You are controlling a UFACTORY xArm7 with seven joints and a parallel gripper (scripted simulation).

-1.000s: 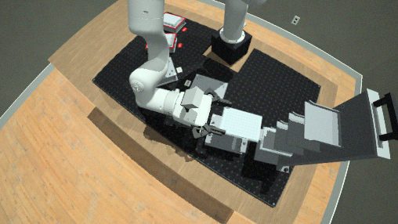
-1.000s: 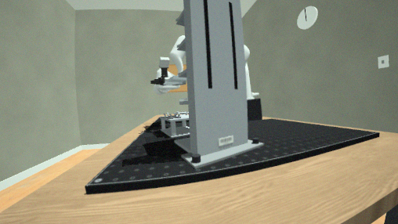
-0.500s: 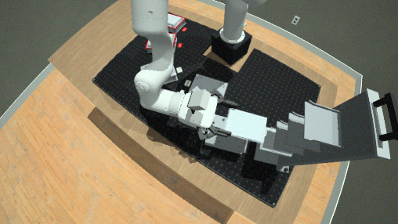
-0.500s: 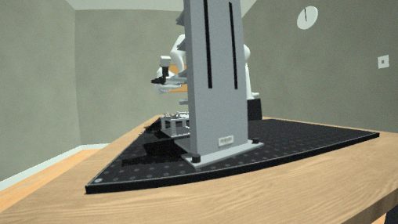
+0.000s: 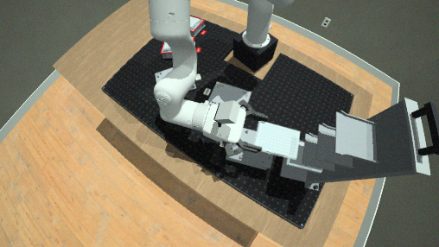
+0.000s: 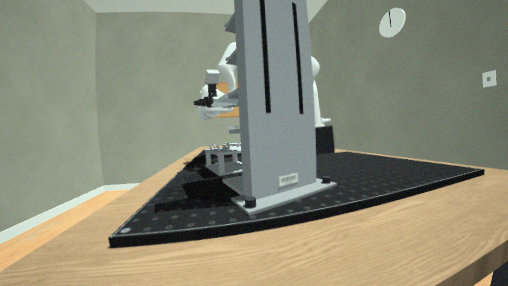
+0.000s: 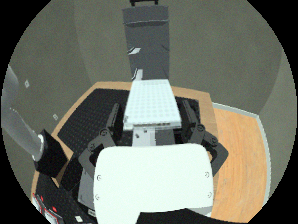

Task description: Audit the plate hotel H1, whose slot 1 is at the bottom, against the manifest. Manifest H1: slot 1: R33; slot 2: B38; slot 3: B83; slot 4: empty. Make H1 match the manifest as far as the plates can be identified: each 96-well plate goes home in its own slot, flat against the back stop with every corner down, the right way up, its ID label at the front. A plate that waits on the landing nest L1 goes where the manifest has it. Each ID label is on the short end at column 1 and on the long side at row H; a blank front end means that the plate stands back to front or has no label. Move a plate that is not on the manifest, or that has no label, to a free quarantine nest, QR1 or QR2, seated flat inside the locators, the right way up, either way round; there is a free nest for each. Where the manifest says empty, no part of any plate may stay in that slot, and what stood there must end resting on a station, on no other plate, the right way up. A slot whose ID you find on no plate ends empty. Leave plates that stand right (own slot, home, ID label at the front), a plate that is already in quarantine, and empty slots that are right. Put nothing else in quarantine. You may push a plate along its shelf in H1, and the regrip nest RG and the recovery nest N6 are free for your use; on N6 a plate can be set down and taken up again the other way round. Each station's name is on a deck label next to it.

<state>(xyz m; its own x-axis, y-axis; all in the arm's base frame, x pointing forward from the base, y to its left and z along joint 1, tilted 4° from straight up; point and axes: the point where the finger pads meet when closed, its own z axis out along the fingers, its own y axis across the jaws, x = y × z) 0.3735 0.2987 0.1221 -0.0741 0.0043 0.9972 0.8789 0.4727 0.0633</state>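
The white 96-well plate lies 50 mm to the left of my hand, 30 mm behind it and 20 mm below it. The rest, counted from my hand: grey plate: 160 mm to the left, 100 mm below, 90 mm behind; then red-edged quarantine nest: 720 mm to the right, 310 mm behind, 180 mm below; then plate hotel H1: 230 mm to the left, 130 mm behind.
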